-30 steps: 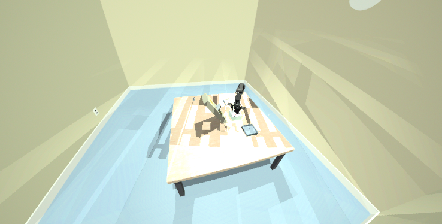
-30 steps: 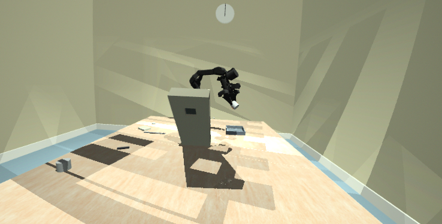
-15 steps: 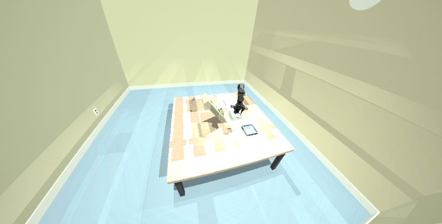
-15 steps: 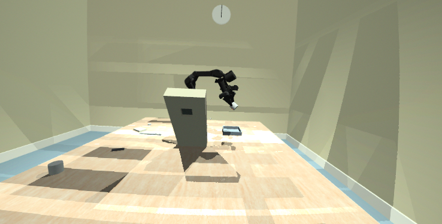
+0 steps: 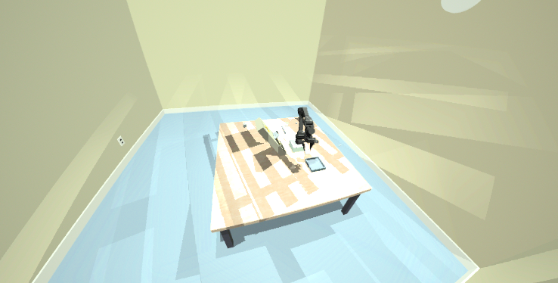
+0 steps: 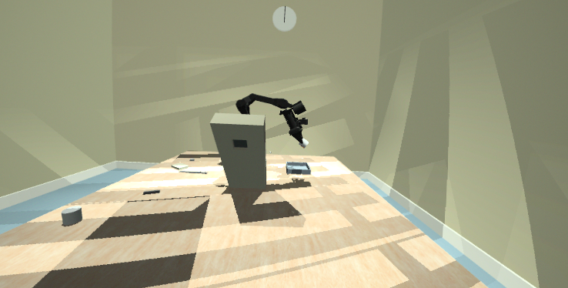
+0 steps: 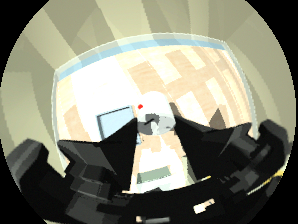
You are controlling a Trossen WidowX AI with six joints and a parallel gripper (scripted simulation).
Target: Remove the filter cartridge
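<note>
Right now my gripper tip is 20 cm above the tray, 12 cm past it and 2 cm to the right of it. Round my gripper tip: flat block (74 cm to the right, 20 cm below, 20 cm behind); then round filter cartridge (right at my gripper tip); then dark bar (73 cm to the right, 20 cm below, 15 cm ahead).
</note>
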